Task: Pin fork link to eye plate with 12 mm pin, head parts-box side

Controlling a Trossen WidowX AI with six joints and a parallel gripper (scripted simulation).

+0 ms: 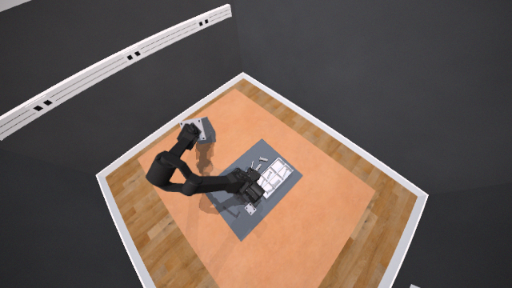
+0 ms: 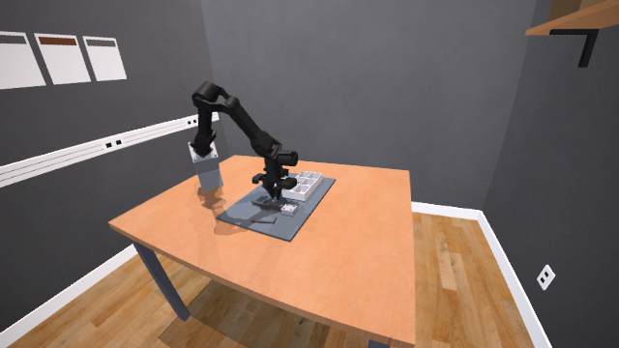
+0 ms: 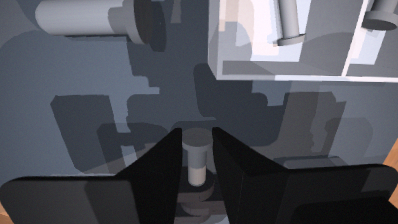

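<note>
Now: the dark flat bar 5 cm to the right of my hand, 3 cm below it and 1 cm ahead of it. Round my hand: dark fork link (5 cm to the right, 3 cm below, 3 cm behind); then grey mat (5 cm to the left, 5 cm below, 1 cm ahead); then thick headed pin (7 cm to the left, 4 cm behind, 3 cm below).
</note>
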